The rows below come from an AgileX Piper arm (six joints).
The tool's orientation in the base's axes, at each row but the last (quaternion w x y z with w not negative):
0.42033, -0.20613, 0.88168, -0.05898
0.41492, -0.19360, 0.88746, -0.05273
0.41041, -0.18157, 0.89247, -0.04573
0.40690, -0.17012, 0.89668, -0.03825
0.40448, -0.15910, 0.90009, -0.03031
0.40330, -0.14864, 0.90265, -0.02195
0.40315, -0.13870, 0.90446, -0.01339
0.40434, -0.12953, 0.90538, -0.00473
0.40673, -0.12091, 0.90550, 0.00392
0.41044, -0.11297, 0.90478, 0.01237
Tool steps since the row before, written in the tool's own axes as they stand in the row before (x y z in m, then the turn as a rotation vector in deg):
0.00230, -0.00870, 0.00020, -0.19, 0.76, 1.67
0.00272, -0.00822, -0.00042, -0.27, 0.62, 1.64
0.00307, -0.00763, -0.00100, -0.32, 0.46, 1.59
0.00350, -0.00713, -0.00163, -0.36, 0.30, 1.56
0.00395, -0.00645, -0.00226, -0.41, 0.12, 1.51
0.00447, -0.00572, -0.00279, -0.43, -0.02, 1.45
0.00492, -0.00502, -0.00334, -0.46, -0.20, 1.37
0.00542, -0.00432, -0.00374, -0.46, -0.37, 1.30
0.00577, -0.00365, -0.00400, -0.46, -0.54, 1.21
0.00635, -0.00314, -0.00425, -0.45, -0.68, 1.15
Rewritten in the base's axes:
0.00159, -0.00884, 0.00064, 1.15, 0.88, -1.14
0.00057, -0.00864, 0.00042, 1.21, 0.78, -1.03
-0.00040, -0.00827, 0.00022, 1.25, 0.65, -0.92
-0.00140, -0.00799, 0.00005, 1.30, 0.51, -0.84
-0.00244, -0.00751, -0.00014, 1.34, 0.35, -0.74
-0.00343, -0.00696, -0.00043, 1.34, 0.22, -0.66
-0.00437, -0.00641, -0.00063, 1.34, 0.05, -0.56
-0.00521, -0.00583, -0.00096, 1.33, -0.12, -0.50
-0.00582, -0.00521, -0.00125, 1.30, -0.30, -0.42
-0.00652, -0.00478, -0.00170, 1.28, -0.44, -0.38

